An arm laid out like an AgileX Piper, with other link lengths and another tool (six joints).
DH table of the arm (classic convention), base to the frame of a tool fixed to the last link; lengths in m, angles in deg. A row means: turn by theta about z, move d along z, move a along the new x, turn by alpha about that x. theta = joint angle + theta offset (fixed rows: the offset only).
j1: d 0.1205  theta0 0  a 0  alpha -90
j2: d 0  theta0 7.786  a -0.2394  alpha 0
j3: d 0  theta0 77.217  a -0.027  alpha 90
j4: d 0.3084  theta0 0  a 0  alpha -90
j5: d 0  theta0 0  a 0  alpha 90
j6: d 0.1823  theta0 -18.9  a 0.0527  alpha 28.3
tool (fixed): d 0.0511  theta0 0  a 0  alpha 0
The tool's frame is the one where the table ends.
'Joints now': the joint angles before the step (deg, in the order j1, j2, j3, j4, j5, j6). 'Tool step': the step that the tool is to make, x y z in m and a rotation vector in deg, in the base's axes. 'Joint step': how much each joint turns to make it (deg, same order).
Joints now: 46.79 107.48 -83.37 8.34 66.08 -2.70
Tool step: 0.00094 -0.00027 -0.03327 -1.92 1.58 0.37
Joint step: 0.00 4.84 0.00 0.00 -2.29 -0.69
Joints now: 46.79 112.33 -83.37 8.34 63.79 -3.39
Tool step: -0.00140 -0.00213 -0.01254 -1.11 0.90 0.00
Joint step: 0.00 1.86 -0.01 -0.09 -0.43 -0.02
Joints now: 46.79 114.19 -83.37 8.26 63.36 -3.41
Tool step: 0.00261 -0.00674 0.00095 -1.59 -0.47 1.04
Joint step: 0.00 0.00 0.00 -1.64 0.88 -0.23
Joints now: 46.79 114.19 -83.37 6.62 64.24 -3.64
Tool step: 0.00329 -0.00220 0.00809 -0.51 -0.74 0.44
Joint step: 0.00 -0.67 -0.59 -1.04 1.13 0.11
